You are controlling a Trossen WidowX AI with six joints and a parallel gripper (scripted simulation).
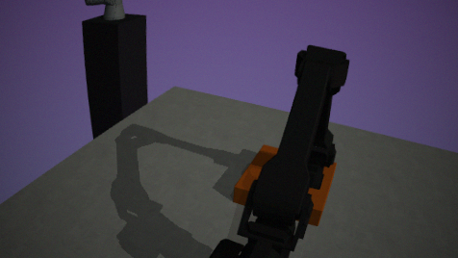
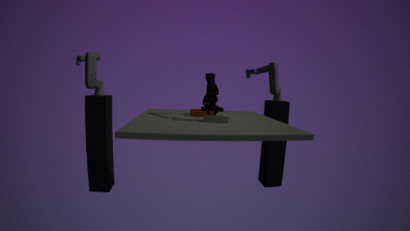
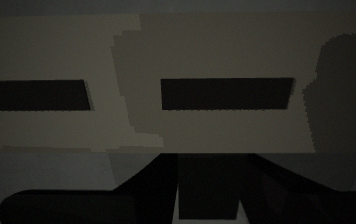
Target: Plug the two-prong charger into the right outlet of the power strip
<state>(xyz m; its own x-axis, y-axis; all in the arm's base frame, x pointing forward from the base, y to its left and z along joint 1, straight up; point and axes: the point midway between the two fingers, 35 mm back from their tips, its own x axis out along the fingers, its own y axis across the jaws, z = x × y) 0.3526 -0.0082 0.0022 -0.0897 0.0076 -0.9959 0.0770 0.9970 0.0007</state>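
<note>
My gripper tip is now 20 mm short of the black two-prong charger and 10 mm below it.
</note>
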